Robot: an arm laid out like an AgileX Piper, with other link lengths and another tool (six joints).
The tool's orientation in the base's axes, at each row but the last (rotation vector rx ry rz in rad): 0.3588, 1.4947, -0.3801; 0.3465, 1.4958, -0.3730; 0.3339, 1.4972, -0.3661; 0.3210, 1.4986, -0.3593; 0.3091, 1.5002, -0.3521; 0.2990, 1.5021, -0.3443; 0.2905, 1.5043, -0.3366; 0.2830, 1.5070, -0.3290; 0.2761, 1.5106, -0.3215
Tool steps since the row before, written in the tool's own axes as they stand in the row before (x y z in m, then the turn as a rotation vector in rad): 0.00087, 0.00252, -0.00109, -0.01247, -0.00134, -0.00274; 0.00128, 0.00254, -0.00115, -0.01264, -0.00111, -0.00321; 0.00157, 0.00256, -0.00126, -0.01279, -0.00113, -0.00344; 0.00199, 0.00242, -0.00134, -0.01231, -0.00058, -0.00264; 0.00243, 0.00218, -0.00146, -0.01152, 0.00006, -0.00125; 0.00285, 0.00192, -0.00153, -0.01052, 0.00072, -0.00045; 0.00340, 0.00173, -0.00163, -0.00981, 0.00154, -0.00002; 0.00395, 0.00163, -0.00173, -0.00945, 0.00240, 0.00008; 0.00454, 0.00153, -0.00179, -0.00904, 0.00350, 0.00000
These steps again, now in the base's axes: 0.00022, 0.00272, -0.00093, -0.00354, 0.00035, 0.01234; 0.00015, 0.00275, -0.00135, -0.00386, 0.00077, 0.01248; 0.00004, 0.00280, -0.00165, -0.00408, 0.00086, 0.01262; -0.00011, 0.00269, -0.00209, -0.00311, 0.00100, 0.01217; -0.00034, 0.00250, -0.00254, -0.00155, 0.00098, 0.01144; -0.00052, 0.00226, -0.00296, -0.00051, 0.00123, 0.01047; -0.00070, 0.00210, -0.00351, 0.00023, 0.00179, 0.00976; -0.00083, 0.00202, -0.00406, 0.00066, 0.00253, 0.00939; -0.00094, 0.00192, -0.00465, 0.00101, 0.00357, 0.00896
